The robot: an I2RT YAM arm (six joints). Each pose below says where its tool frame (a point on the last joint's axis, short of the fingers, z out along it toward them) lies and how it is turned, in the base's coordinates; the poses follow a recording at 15 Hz.
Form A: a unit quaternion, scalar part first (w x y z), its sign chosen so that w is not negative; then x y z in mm.
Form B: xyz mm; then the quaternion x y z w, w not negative. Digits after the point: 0 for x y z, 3 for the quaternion.
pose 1, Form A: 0.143, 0.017, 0.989, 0.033, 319, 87, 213
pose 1, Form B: 319, 87, 213, 0.017, 0.989, 0.033, 0.143
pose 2, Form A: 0.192, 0.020, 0.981, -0.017, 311, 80, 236
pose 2, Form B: 311, 80, 236, 0.020, 0.981, -0.017, 0.192
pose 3, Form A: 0.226, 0.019, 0.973, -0.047, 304, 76, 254
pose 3, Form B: 304, 76, 254, 0.019, 0.973, -0.047, 0.226
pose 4, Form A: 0.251, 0.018, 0.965, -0.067, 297, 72, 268
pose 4, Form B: 297, 72, 268, 0.018, 0.965, -0.067, 0.251
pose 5, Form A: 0.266, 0.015, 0.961, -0.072, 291, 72, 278
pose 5, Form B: 291, 72, 278, 0.015, 0.961, -0.072, 0.266
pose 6, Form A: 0.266, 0.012, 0.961, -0.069, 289, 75, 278
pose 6, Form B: 289, 75, 278, 0.012, 0.961, -0.069, 0.266
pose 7, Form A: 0.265, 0.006, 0.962, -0.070, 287, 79, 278
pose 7, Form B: 287, 79, 278, 0.006, 0.962, -0.070, 0.265
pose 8, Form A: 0.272, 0.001, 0.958, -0.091, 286, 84, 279
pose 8, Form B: 286, 84, 279, 0.001, 0.958, -0.091, 0.272
